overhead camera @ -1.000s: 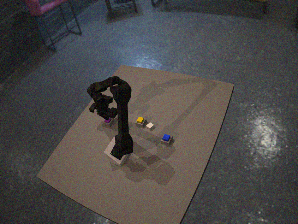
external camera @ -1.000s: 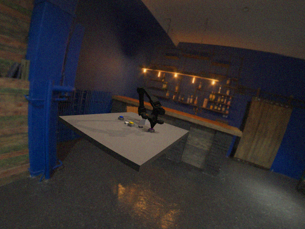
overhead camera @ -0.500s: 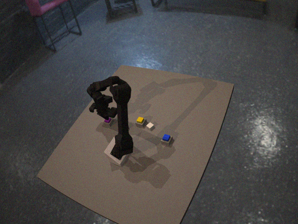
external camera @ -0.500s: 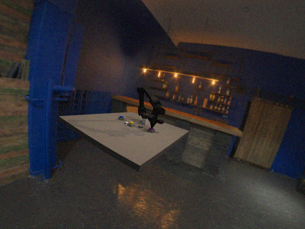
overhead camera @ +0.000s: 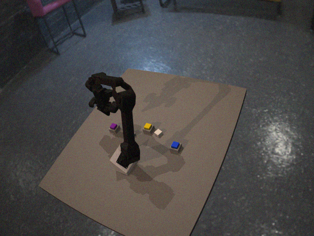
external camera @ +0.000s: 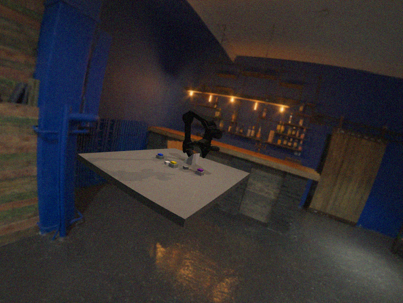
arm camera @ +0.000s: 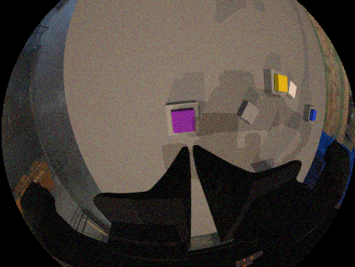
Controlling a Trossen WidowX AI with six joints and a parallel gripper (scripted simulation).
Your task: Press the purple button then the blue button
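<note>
Now: the blue button 390 mm to the right of my gripper tip, 90 mm below it and 30 mm behind it. Also, from my gripper tip: yellow button: 200 mm to the right, 90 mm below, 50 mm ahead; then purple button: 90 mm below; then grey block: 120 mm to the right, 110 mm below, 10 mm behind.
</note>
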